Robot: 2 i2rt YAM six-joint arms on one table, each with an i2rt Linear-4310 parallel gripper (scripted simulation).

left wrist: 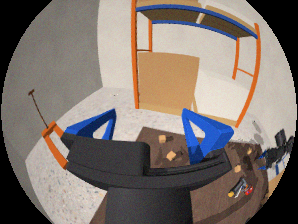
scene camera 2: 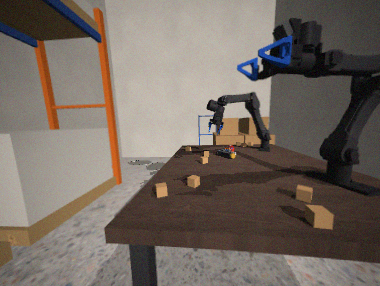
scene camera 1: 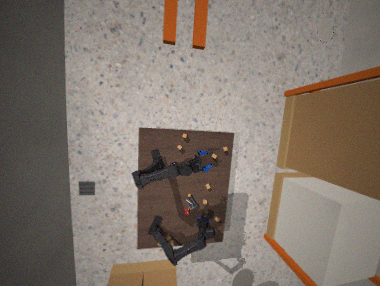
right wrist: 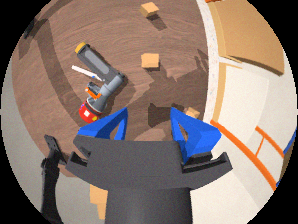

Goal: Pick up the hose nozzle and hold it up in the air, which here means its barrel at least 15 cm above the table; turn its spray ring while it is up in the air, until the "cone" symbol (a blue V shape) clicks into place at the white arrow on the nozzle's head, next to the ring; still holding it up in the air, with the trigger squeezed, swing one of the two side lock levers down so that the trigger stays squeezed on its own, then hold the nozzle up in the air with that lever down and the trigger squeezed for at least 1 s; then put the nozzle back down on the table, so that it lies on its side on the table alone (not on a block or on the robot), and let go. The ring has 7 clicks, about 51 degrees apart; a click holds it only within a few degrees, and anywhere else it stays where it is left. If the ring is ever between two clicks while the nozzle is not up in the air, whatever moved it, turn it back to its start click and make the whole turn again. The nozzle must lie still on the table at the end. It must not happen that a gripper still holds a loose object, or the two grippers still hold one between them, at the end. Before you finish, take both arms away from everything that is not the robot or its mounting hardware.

Path:
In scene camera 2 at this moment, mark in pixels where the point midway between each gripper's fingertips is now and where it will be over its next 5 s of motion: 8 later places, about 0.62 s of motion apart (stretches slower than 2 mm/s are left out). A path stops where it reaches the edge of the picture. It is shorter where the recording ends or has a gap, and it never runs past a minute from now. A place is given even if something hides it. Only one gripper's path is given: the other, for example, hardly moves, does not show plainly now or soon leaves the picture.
The left gripper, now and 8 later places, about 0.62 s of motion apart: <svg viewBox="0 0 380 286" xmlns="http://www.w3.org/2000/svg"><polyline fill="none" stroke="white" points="246,61 224,87 211,109 209,123 214,135 224,144 230,148 229,151 228,155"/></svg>

